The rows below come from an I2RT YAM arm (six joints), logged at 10 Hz.
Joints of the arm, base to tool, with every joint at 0 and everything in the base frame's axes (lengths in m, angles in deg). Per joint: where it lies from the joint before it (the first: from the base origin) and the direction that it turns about. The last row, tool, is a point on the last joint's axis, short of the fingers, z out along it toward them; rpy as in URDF.
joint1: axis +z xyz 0 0 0.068
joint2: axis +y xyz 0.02 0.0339 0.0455
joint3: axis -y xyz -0.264 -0.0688 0
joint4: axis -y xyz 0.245 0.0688 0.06
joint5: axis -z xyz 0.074 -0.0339 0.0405
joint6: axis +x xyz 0.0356 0 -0.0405
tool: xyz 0 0 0 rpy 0 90 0
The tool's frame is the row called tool.
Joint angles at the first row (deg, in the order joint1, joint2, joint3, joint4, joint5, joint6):
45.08 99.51 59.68 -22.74 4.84 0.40
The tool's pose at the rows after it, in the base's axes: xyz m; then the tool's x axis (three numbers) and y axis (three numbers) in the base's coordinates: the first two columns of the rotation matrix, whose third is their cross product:
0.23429 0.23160 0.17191 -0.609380 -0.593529 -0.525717 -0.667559 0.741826 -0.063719
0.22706 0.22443 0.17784 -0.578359 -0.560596 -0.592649 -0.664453 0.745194 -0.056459
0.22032 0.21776 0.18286 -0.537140 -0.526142 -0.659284 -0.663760 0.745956 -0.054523
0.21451 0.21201 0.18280 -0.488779 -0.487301 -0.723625 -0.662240 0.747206 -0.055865
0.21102 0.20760 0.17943 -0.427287 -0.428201 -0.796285 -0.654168 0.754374 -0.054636
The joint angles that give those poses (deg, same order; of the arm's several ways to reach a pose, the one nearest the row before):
45.19 95.55 55.65 -18.44 4.79 0.80
45.19 91.76 51.82 -13.78 4.66 0.87
45.20 88.20 48.04 -8.65 4.68 0.60
45.24 85.58 43.84 -1.93 4.88 0.23
45.16 84.12 39.22 7.68 5.26 0.06

